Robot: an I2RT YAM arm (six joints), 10 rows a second.
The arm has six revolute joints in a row. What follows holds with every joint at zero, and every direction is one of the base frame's.
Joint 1 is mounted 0.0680 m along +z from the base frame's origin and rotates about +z.
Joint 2 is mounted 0.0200 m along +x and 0.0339 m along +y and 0.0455 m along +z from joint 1 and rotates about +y.
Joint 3 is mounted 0.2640 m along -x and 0.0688 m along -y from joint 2 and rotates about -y.
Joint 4 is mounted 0.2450 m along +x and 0.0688 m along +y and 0.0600 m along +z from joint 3 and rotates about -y.
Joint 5 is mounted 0.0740 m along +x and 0.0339 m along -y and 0.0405 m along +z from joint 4 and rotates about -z.
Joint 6 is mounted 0.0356 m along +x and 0.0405 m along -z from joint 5 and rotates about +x.
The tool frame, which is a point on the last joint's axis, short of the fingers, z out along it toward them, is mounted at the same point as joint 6; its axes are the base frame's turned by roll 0.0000, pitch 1.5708 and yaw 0.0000 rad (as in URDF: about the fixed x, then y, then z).
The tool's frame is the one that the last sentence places.
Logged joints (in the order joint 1, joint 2, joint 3, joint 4, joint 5, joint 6), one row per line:
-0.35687, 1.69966, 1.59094, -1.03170, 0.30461, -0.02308
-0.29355, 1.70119, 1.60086, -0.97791, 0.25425, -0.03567
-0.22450, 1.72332, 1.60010, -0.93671, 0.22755, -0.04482
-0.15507, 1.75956, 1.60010, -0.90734, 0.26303, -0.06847
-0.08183, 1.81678, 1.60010, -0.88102, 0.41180, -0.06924
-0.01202, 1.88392, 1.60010, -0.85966, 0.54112, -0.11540
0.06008, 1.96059, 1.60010, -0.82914, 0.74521, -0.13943
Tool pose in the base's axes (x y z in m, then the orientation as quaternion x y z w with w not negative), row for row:
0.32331, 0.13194, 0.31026, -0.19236, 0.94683, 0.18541, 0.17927
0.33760, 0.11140, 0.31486, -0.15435, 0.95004, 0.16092, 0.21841
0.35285, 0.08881, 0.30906, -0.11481, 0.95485, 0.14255, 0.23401
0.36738, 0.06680, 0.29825, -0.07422, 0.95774, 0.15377, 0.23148
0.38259, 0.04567, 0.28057, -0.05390, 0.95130, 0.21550, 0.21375
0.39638, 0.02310, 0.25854, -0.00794, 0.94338, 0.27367, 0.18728
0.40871, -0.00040, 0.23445, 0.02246, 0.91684, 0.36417, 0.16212
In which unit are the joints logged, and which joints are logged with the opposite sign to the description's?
The joints are logged in radians. Opposite sign: joint 1, joint 5, joint 6.
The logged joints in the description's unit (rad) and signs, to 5 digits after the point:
0.35687, 1.69966, 1.59094, -1.03170, -0.30461, 0.02308
0.29355, 1.70119, 1.60086, -0.97791, -0.25425, 0.03567
0.22450, 1.72332, 1.60010, -0.93671, -0.22755, 0.04482
0.15507, 1.75956, 1.60010, -0.90734, -0.26303, 0.06847
0.08183, 1.81678, 1.60010, -0.88102, -0.41180, 0.06924
0.01202, 1.88392, 1.60010, -0.85966, -0.54112, 0.11540
-0.06008, 1.96059, 1.60010, -0.82914, -0.74521, 0.13943

